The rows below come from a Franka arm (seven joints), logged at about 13 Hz.
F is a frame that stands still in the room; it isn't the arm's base.
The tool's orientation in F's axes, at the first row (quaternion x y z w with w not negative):
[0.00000, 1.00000, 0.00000, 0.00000]
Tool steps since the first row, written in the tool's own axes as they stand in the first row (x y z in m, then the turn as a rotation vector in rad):
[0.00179, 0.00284, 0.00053, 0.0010, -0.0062, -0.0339]
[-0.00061, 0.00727, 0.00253, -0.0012, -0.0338, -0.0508]
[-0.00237, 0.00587, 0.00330, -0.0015, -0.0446, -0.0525]
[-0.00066, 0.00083, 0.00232, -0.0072, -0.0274, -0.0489]
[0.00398, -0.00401, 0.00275, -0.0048, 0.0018, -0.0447]
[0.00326, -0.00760, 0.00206, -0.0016, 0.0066, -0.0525]
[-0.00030, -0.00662, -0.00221, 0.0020, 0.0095, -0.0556]
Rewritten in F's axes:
[-0.00179, 0.00284, -0.00053, -0.0010, -0.0062, 0.0339]
[0.00061, 0.00727, -0.00253, 0.0012, -0.0338, 0.0508]
[0.00237, 0.00587, -0.00330, 0.0015, -0.0446, 0.0525]
[0.00066, 0.00083, -0.00232, 0.0072, -0.0274, 0.0489]
[-0.00398, -0.00401, -0.00275, 0.0048, 0.0018, 0.0447]
[-0.00326, -0.00760, -0.00206, 0.0016, 0.0066, 0.0525]
[0.00030, -0.00662, 0.00221, -0.0020, 0.0095, 0.0556]

